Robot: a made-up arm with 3 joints.
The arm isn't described. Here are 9 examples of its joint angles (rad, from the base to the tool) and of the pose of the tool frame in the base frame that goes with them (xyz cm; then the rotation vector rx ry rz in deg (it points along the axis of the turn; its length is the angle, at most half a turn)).
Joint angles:
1: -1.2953 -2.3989 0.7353
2: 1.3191 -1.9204 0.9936
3: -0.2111 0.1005 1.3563
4: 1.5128 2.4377 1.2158
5: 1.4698 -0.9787 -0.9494
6: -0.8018 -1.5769 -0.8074
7: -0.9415 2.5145 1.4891
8: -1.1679 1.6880 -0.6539
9: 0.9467 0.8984 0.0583
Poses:
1: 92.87 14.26 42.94 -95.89 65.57 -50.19
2: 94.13 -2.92 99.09 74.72 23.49 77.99
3: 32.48 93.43 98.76 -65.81 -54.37 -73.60
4: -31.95 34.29 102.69 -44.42 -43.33 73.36
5: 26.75 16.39 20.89 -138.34 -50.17 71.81
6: 39.33 55.42 100.53 -46.56 -53.21 -26.66
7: -20.88 -29.67 42.76 71.98 -95.43 -0.76
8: 14.66 3.37 31.44 -82.68 129.79 -17.10
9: -32.72 30.44 46.02 -46.69 -90.51 72.01
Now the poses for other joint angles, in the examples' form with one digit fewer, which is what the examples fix.
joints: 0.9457 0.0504 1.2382
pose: 50.7 69.4 9.7 -125.9 -93.7 -43.7
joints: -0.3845 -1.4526 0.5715
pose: 94.6 50.7 81.2 -104.4 -12.9 -79.5
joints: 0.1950 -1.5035 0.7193
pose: 102.6 33.7 65.3 -136.7 -22.5 -97.2
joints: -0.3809 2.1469 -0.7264
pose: 34.4 -18.7 49.1 -99.3 101.1 -74.4
